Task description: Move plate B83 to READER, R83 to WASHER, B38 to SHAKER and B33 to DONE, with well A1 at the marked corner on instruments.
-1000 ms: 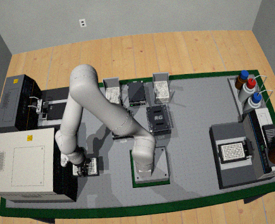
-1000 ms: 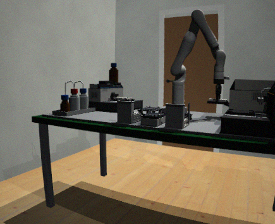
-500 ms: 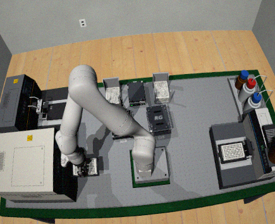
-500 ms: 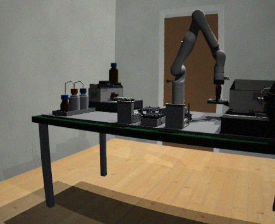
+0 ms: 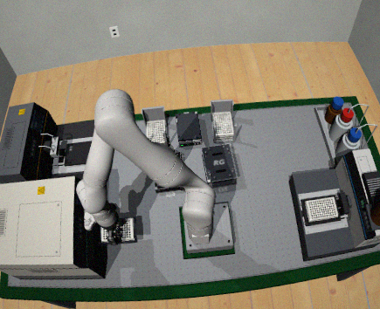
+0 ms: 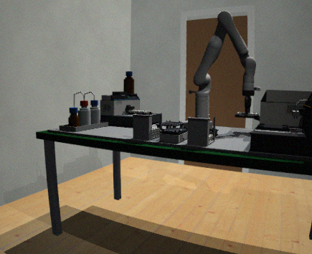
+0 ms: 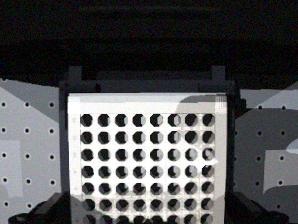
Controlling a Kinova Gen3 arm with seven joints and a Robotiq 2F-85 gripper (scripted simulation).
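Now: hand 20 mm above the dark reader tray. Also, from my hand: N6 nest: 290 mm ahead, 180 mm to the right, 100 mm below; then washer tray: 360 mm ahead, 190 mm to the left, 40 mm below; then white reader housing: 20 mm behind, 290 mm to the left, 110 mm above.
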